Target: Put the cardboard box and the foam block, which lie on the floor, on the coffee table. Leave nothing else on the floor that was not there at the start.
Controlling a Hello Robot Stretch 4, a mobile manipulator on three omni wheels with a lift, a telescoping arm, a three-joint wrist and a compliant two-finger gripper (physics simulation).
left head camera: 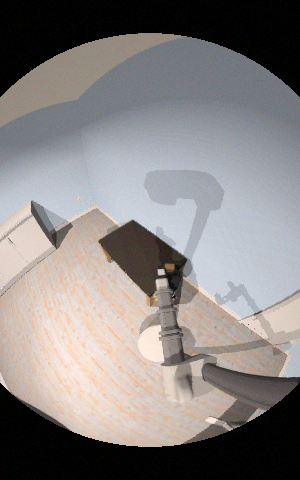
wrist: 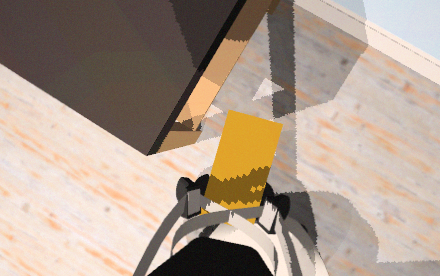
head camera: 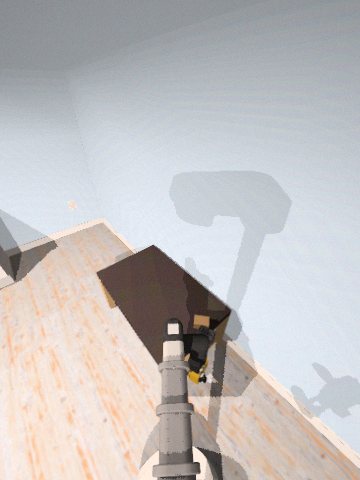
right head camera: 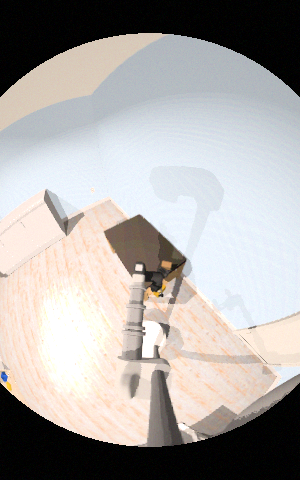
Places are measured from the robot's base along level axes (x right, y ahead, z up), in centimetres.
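Pixels of known places: gripper, between the fingertips: (wrist: pixel 232 192) (head camera: pixel 194 375) (right head camera: pixel 156 293); robot's base, origin of its link: (left head camera: pixel 158 341) (right head camera: pixel 145 337).
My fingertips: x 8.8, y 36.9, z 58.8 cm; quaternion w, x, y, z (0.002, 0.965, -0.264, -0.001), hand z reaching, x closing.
For each thing: its middle in the pictures, then the offset to it from my fingertips. Level surfaces: height alone.
- yellow foam block, middle of its body: (wrist: pixel 242 167) (head camera: pixel 198 368) dx +1.8, dy +2.2, dz +1.3 cm
- coffee table, height of its surface: dz -16.6 cm
- small tan cardboard box, middle of its body: (head camera: pixel 201 322) (right head camera: pixel 165 265) (left head camera: pixel 169 267) dx +8.3, dy +31.8, dz -14.1 cm
The yellow foam block (wrist: pixel 248 150) (head camera: pixel 194 376) is between the two fingertips of my gripper (wrist: pixel 232 192) and sticks out ahead of them. My gripper is shut on it, and holds it beside the near right end of the coffee table (wrist: pixel 100 65) (head camera: pixel 140 285) (left head camera: pixel 130 250) (right head camera: pixel 132 240). The block and the table edge are apart in the wrist view. The coffee table has a dark brown top and light wooden legs. The small tan cardboard box (head camera: pixel 201 320) (left head camera: pixel 170 267) (right head camera: pixel 166 264) lies on the table top near its right corner, partly hidden by the wrist in the head views.
A wall (head camera: pixel 310 125) runs close behind the table. A pale cabinet (left head camera: pixel 25 250) (right head camera: pixel 35 230) stands at the left, and another pale unit (left head camera: pixel 282 315) (right head camera: pixel 285 340) at the right. A small blue thing (right head camera: pixel 4 376) shows at the lower left edge.
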